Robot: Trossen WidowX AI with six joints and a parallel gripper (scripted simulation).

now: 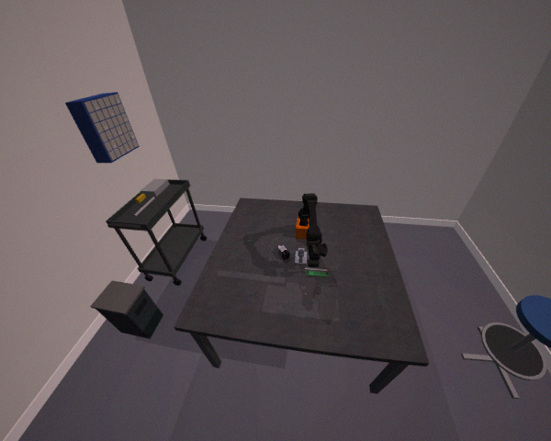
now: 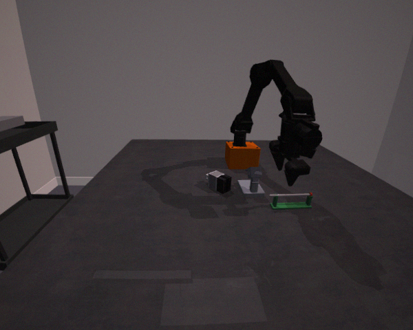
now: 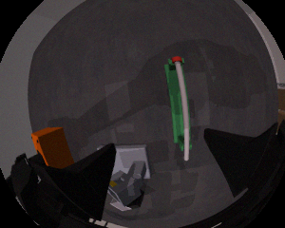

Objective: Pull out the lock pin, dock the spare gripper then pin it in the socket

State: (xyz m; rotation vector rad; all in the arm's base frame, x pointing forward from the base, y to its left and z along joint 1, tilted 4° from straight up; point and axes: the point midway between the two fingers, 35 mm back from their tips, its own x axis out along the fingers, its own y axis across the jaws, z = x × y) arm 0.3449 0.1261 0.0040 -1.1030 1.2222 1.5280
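The spare gripper is 90 mm behind my gripper tip, 230 mm to the right of it and 70 mm below it. Round my gripper tip: grey mount 70 mm behind, 90 mm to the right, 40 mm below; then green cradle 30 mm ahead, 30 mm to the left, 70 mm below.
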